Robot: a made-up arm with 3 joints. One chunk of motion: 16 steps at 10 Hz.
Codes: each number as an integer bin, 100 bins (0 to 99) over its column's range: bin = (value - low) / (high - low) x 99, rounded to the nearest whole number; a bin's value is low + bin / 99 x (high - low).
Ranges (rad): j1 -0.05..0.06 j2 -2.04..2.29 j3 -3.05..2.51
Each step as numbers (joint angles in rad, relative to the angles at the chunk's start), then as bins.
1 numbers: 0.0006 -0.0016 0.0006
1 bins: 46 47 54
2 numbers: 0.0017 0.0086 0.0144
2 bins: 47 47 55
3 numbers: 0.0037 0.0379 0.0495
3 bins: 48 48 55
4 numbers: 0.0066 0.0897 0.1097
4 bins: 51 49 56
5 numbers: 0.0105 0.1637 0.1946
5 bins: 54 50 58
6 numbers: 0.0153 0.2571 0.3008
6 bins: 59 53 60
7 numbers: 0.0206 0.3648 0.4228
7 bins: 64 55 62
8 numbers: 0.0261 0.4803 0.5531
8 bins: 68 58 64
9 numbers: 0.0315 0.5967 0.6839
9 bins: 73 60 66
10 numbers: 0.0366 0.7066 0.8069
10 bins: 78 63 69
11 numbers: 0.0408 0.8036 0.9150
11 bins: 82 65 71
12 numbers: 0.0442 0.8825 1.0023
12 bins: 85 67 72
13 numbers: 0.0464 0.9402 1.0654
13 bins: 87 68 73
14 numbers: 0.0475 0.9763 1.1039
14 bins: 88 69 74
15 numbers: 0.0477 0.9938 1.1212
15 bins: 88 69 74
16 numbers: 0.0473 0.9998 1.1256
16 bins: 88 70 74
